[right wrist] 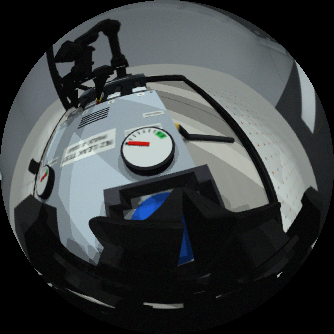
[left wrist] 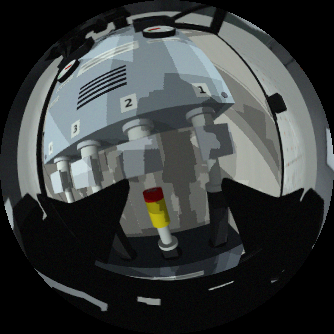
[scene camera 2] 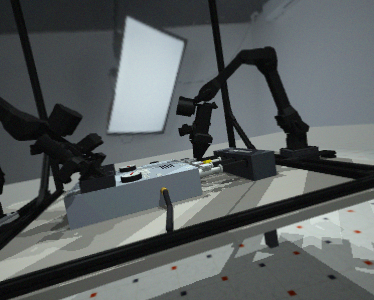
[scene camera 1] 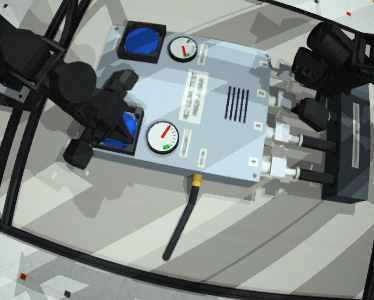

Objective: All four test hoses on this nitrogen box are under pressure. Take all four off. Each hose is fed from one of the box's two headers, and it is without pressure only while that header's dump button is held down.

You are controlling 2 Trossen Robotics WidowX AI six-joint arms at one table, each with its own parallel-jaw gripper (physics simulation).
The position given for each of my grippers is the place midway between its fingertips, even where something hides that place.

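My left gripper [scene camera 1: 297, 93] is open and holds nothing; I find the same gripper in scene camera 2 [scene camera 2: 196, 159], in the left wrist view [left wrist: 176, 183] and in the right wrist view [right wrist: 86, 103]. My right gripper [scene camera 1: 132, 143], visible also in scene camera 2 [scene camera 2: 112, 183] and the right wrist view [right wrist: 179, 188], is shut and touches a grey nitrogen box [scene camera 1: 215, 99]. That box is there for me in the left wrist view [left wrist: 132, 82], in the right wrist view [right wrist: 90, 169] and in scene camera 2 [scene camera 2: 118, 194] too. I can also see a dark block [scene camera 2: 261, 164], a header 1 dump button [scene camera 1: 143, 40] and a header 2 dump button [right wrist: 146, 207].
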